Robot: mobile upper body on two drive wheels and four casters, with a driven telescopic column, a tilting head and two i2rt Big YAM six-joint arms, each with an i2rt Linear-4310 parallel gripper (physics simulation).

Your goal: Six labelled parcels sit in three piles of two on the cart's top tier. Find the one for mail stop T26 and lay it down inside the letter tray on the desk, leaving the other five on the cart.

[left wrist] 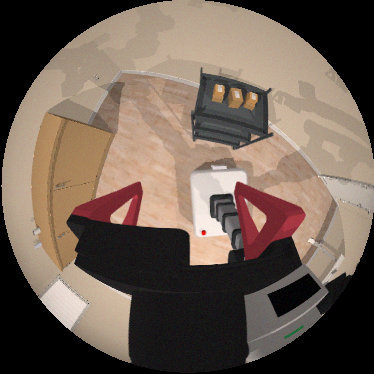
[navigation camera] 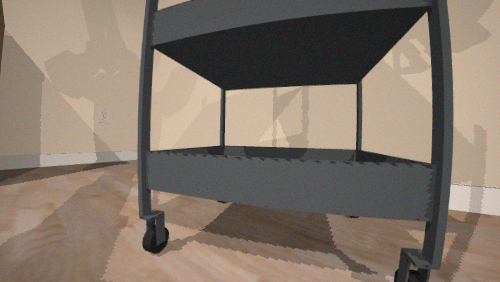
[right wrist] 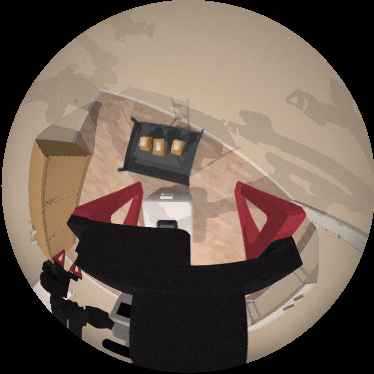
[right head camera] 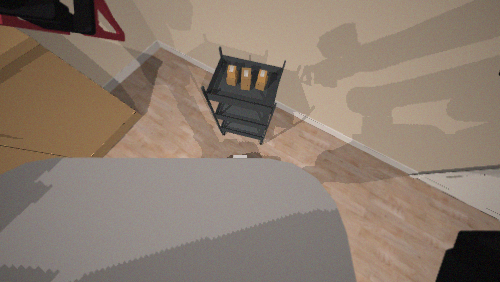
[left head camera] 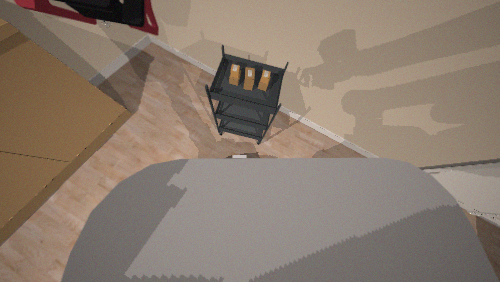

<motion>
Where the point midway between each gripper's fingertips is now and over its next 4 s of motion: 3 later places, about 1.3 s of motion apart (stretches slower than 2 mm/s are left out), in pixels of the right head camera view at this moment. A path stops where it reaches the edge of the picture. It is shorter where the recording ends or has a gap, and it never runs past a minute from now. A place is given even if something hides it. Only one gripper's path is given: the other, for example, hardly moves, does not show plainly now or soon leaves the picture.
My left gripper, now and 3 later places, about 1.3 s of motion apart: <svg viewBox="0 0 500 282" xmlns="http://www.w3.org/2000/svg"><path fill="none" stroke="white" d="M97 34L70 67L90 91L95 105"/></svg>
</motion>
